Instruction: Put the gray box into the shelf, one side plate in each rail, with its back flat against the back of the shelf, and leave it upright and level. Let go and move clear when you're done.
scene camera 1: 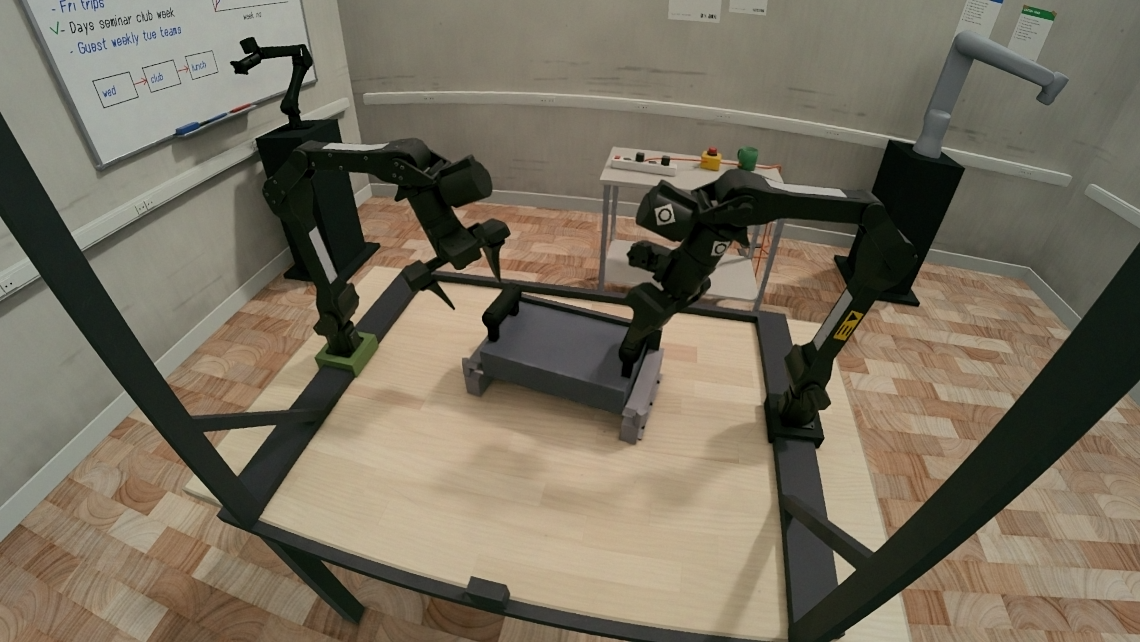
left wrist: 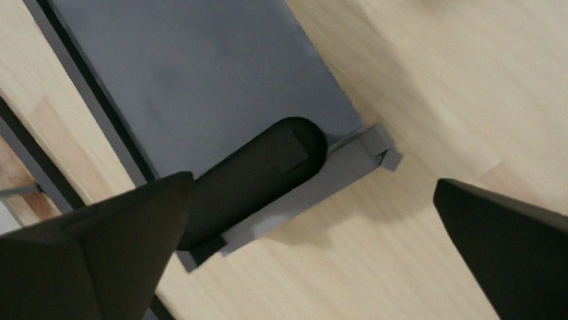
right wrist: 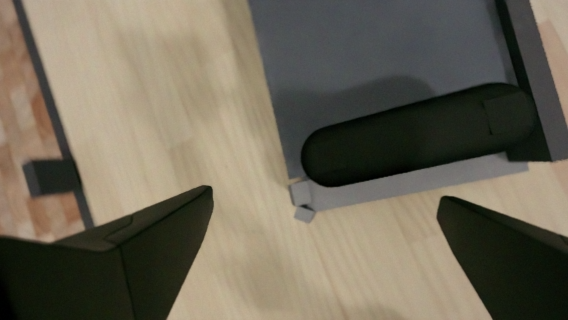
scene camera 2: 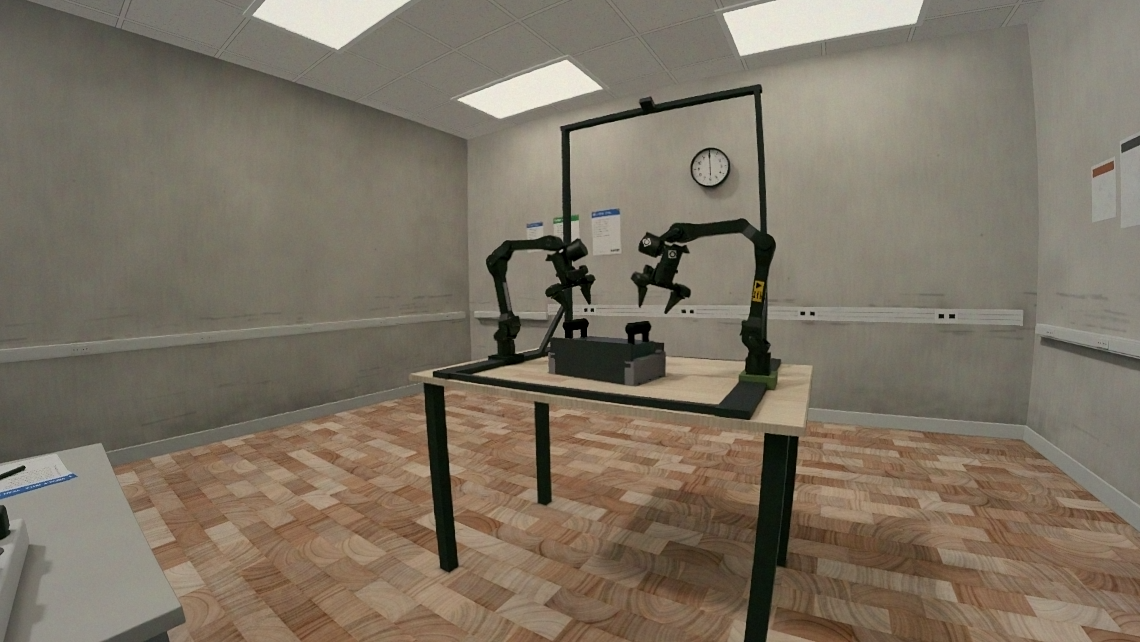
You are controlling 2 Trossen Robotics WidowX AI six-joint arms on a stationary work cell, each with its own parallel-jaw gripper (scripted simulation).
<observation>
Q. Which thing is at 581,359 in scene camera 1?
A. A gray box.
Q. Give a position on a dark back plate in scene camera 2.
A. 611,355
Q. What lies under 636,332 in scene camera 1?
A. My right gripper.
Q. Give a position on a gray box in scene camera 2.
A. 646,348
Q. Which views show my left gripper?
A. Scene camera 1, the left wrist view and scene camera 2 only.
</observation>
